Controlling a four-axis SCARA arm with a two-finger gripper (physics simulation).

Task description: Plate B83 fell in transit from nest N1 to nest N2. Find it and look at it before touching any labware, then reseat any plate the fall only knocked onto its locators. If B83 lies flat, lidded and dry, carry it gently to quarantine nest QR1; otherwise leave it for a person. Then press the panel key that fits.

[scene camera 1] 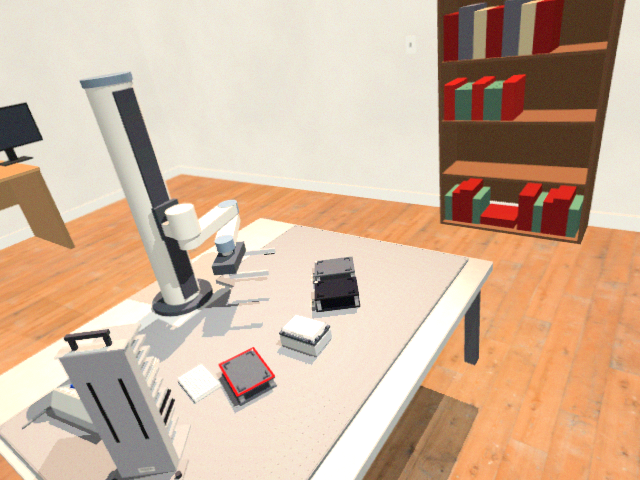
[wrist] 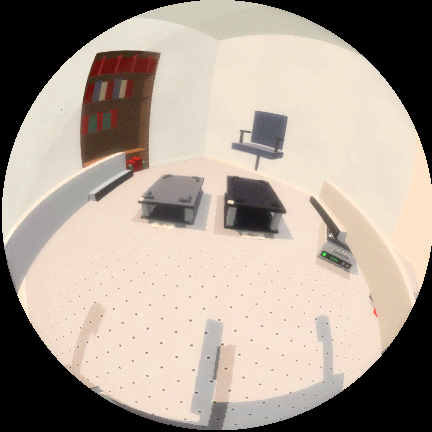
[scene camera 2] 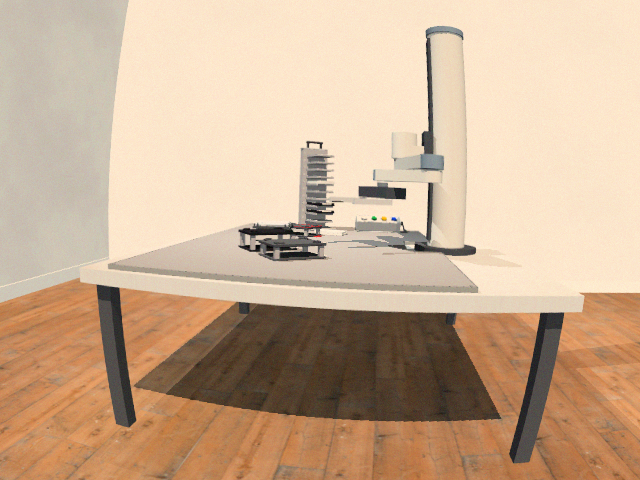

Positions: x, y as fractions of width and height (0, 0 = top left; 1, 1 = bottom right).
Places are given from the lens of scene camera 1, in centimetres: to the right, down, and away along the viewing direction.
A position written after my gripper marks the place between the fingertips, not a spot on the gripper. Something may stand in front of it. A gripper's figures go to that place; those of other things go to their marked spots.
my gripper (scene camera 1: 0.43, 0.54): -18, 8, 167
flat white lid (scene camera 1: 0.31, 0.79): -38, 44, 136
